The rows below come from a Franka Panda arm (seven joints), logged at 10 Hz.
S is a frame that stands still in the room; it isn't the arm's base.
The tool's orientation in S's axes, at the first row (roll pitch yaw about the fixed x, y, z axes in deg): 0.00 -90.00 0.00
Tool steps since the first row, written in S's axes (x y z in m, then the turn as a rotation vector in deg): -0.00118 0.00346 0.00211 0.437 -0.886 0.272; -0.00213 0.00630 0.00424 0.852 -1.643 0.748; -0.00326 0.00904 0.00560 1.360 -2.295 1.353; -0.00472 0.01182 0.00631 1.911 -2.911 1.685; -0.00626 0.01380 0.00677 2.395 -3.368 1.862; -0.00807 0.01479 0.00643 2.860 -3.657 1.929; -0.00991 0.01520 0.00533 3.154 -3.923 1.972; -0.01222 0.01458 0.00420 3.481 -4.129 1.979; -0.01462 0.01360 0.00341 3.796 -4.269 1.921; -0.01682 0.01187 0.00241 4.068 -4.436 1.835; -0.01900 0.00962 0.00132 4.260 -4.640 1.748; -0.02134 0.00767 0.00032 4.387 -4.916 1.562
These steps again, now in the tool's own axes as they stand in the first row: 0.00211 0.00346 0.00118 0.272 -0.886 -0.437; 0.00424 0.00630 0.00213 0.748 -1.643 -0.852; 0.00560 0.00904 0.00326 1.353 -2.295 -1.360; 0.00631 0.01182 0.00472 1.685 -2.911 -1.911; 0.00677 0.01380 0.00626 1.862 -3.368 -2.395; 0.00643 0.01479 0.00807 1.929 -3.657 -2.860; 0.00533 0.01520 0.00991 1.972 -3.923 -3.154; 0.00420 0.01458 0.01222 1.979 -4.129 -3.481; 0.00341 0.01360 0.01462 1.921 -4.269 -3.796; 0.00241 0.01187 0.01682 1.835 -4.436 -4.068; 0.00132 0.00962 0.01900 1.748 -4.640 -4.260; 0.00032 0.00767 0.02134 1.562 -4.916 -4.387
